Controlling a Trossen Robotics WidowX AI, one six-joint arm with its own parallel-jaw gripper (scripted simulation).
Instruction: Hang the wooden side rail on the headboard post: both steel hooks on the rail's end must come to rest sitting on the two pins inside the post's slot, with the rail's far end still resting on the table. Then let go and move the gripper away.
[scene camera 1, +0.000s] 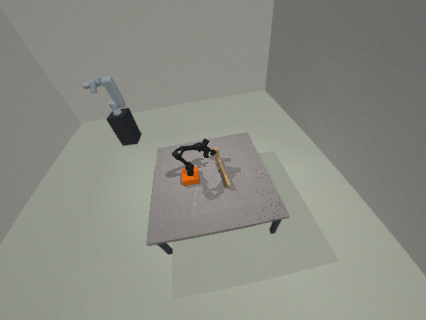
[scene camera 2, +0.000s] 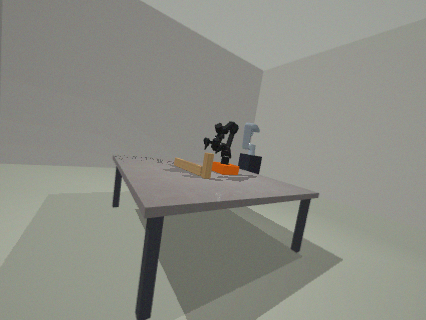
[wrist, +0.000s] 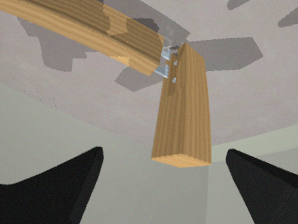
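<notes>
The gripper (wrist: 167, 155) is open and it's holding nothing, and there's also an upright headboard post (wrist: 183, 134).
</notes>
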